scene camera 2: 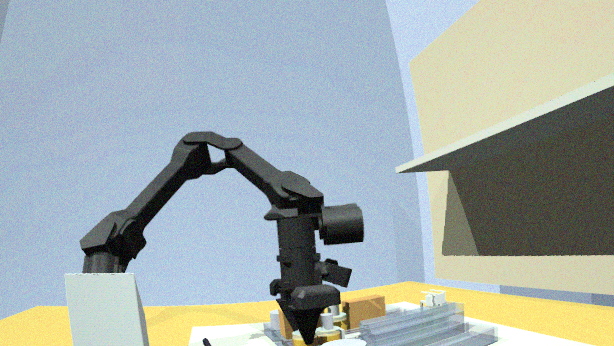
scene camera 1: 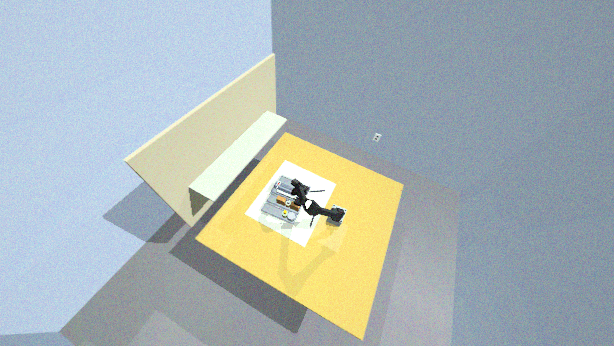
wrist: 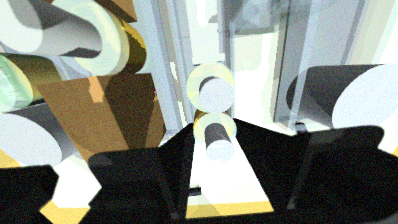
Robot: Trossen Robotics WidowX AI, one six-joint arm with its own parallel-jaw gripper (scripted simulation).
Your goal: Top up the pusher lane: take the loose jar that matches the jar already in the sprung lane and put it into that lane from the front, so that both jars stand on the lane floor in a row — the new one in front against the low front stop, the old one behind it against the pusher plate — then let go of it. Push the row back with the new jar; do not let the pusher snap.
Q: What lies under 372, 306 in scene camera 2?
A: A brown box.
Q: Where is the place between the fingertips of the gripper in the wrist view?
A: At 212, 124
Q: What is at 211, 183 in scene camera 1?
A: A shelf.
